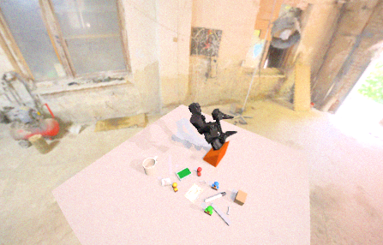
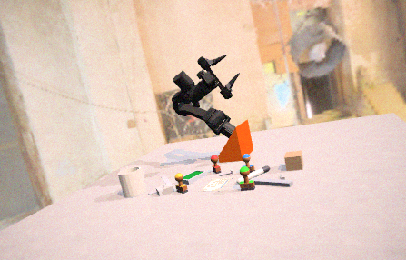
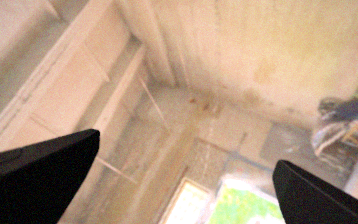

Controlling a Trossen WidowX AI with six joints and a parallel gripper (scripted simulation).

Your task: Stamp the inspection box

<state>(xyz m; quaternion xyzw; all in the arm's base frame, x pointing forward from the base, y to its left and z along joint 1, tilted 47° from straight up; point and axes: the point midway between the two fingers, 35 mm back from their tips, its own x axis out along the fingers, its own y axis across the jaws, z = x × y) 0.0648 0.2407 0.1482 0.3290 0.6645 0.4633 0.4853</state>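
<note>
My gripper tip is 290 mm short of the green stamp, 90 mm to the right of it and 350 mm above it. Also, from my gripper tip: marker 180 mm ahead, 90 mm to the left, 370 mm below; blue stamp 150 mm ahead, 40 mm to the left, 360 mm below; red-knobbed stamp 130 mm ahead, 90 mm to the right, 360 mm below.
</note>
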